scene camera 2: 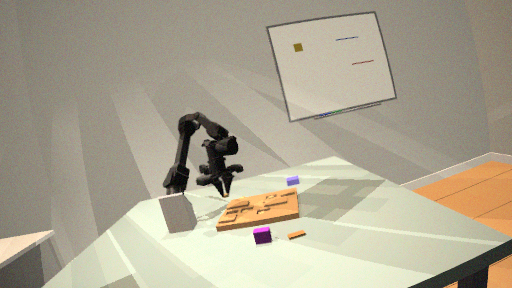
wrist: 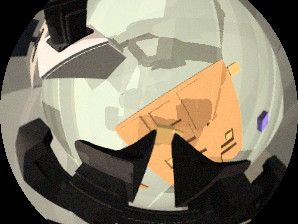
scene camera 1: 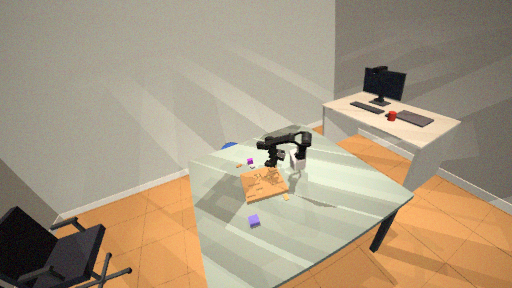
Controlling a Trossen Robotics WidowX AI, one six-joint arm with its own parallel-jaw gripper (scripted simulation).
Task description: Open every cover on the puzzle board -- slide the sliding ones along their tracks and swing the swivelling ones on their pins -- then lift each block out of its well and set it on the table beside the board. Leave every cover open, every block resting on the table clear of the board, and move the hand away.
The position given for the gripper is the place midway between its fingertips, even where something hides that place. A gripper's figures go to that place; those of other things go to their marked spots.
The gripper (scene camera 2: 225,195): 1.08 m from the lens. A puzzle board (scene camera 2: 289,211) is 0.97 m from the lens.
